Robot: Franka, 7 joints.
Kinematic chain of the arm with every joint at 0, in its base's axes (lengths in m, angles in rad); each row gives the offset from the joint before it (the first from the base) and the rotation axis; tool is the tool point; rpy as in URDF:
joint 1: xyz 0 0 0.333 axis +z
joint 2: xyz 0 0 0 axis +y
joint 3: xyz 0 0 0.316 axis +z
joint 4: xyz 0.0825 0 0 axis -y
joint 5: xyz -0.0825 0 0.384 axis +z
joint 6: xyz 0 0 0 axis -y
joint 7: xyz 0.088 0 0 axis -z
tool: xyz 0 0 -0.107 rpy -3.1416 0 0
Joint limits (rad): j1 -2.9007..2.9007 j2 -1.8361..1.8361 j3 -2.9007..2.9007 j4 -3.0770..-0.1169 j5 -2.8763..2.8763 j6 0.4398..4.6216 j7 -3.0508..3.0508
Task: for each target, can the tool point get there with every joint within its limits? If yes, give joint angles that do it. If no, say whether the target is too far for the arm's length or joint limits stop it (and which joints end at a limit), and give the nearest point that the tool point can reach.
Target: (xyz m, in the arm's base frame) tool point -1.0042 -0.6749 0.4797
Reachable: no: too far | nearest point -0.7069 -0.4751 0.4363 | short by 0.361 m
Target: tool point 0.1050 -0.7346 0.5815
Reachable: yes | joints -1.7818 1.0815 1.6385 -0.6495 1.2875 3.6760 -1.1986
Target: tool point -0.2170 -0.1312 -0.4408
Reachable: no: joint limits stop it (at a limit: joint 2) | nearest point -0.2204 -0.1332 -0.3601 | short by 0.081 m
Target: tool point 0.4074 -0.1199 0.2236
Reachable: yes | joints 0.3087 0.1002 -0.7009 -2.6283 -1.0630 2.8869 0.9952
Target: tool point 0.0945 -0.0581 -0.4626
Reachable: no: joint limits stop it (at a limit: joint 2) | nearest point 0.1224 -0.0753 -0.3421 | short by 0.125 m
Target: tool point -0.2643 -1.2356 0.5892
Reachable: no: too far | nearest point -0.1759 -0.8222 0.5035 | short by 0.431 m
